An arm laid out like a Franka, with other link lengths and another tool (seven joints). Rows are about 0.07 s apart.
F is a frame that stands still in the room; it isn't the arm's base.
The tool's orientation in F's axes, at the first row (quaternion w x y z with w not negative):
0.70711, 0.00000, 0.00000, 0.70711
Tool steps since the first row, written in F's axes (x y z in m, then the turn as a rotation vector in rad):
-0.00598, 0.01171, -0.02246, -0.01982, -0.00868, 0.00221
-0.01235, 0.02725, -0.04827, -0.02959, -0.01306, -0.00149
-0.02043, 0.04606, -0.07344, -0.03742, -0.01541, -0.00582
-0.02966, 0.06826, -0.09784, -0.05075, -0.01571, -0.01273
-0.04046, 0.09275, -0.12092, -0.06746, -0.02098, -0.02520
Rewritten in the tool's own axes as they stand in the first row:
0.01171, 0.00598, -0.02246, -0.00868, 0.01982, 0.00221
0.02725, 0.01235, -0.04827, -0.01306, 0.02959, -0.00149
0.04606, 0.02043, -0.07344, -0.01541, 0.03742, -0.00582
0.06826, 0.02966, -0.09784, -0.01571, 0.05075, -0.01273
0.09275, 0.04046, -0.12092, -0.02098, 0.06746, -0.02520

